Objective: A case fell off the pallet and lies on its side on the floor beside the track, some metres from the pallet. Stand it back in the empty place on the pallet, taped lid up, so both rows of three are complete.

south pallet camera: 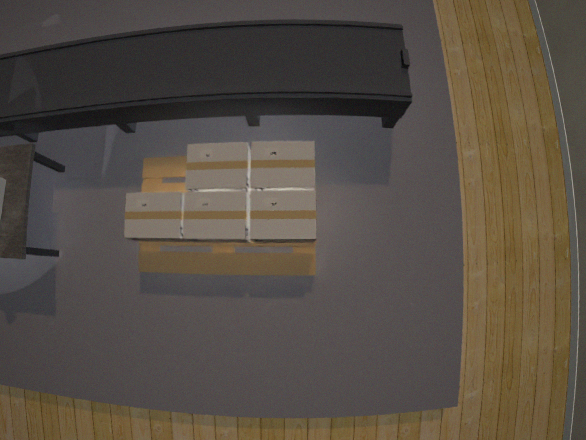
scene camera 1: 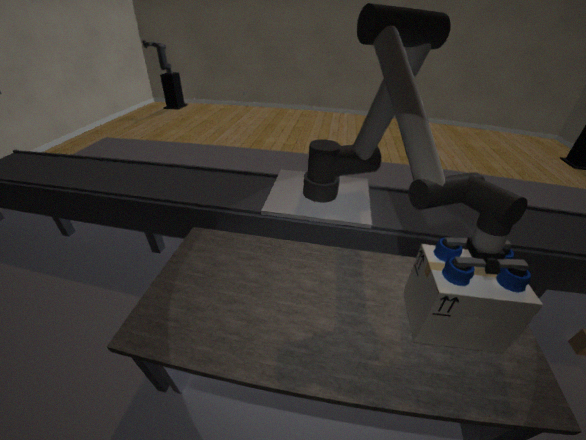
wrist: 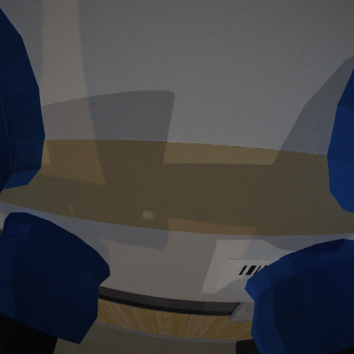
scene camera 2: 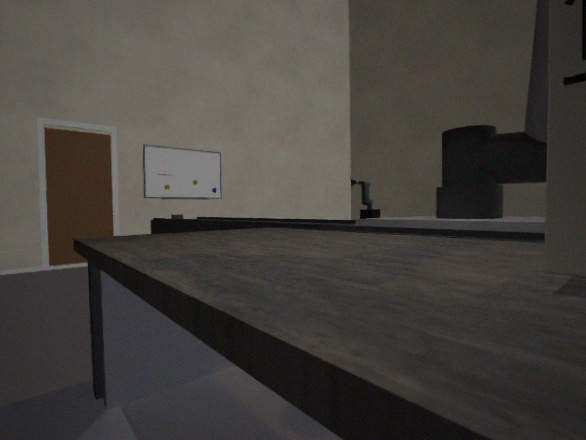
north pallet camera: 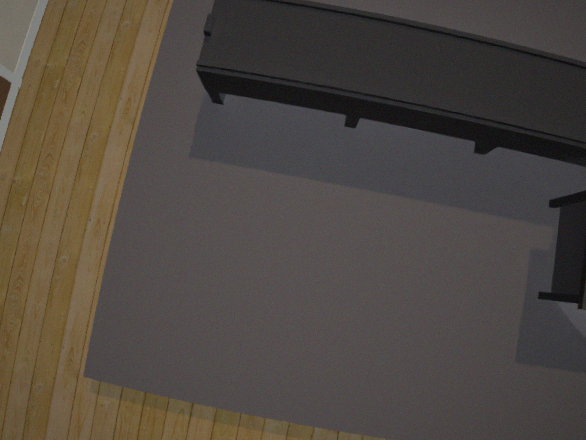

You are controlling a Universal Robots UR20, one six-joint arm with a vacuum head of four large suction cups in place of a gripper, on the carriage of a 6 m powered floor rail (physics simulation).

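Places are measured from the arm's base along level axes (x right, y ahead, z up), in metres.
Pixels of known places: hand, tool point: (scene camera 1: 476, 270); arm's base, link origin: (scene camera 1: 320, 193) (scene camera 2: 468, 217).
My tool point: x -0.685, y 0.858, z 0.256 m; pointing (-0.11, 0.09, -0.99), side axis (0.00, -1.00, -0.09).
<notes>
For each thing: its middle in the pictures, then the offset to it from my tool point. "*": a spot on its surface instead. Level surfaces: height alone.
- white case, body centre: (scene camera 1: 462, 297) dx +0.008, dy +0.028, dz -0.138 m
- two, body centre: (south pallet camera: 220, 171) dx -1.735, dy -0.156, dz -0.534 m
- bare pallet corner, surface spot: (south pallet camera: 162, 167) * dx -1.289, dy -0.231, dz -0.682 m
- wooden table, surface height: dz -0.296 m
My gripper (scene camera 1: 481, 264), the suction head with blue cups, is shut on the white case (scene camera 1: 475, 320) (scene camera 2: 565, 200) (wrist: 200, 65). The cups sit on its top face, and the case is upright with its brown tape (wrist: 200, 195) up. It hangs slightly above the right part of the wooden table; a dark shadow lies near its base in scene camera 2. In the south pallet camera, the pallet (south pallet camera: 225, 265) bears a full row of three cases (south pallet camera: 215, 230) and a row of two (south pallet camera: 217, 177) nearer the track. The bare pallet corner (south pallet camera: 162, 167) is at that row's left end.
The wooden table (scene camera 1: 300, 310) (scene camera 2: 300, 280) (south pallet camera: 15, 210) stands beside the dark track (scene camera 1: 125, 185) (north pallet camera: 375, 55) (south pallet camera: 250, 60), between it and scene camera 1. The arm's pale carriage plate (scene camera 1: 350, 200) is on the track. A pallet corner (scene camera 1: 580, 342) shows at the right edge.
</notes>
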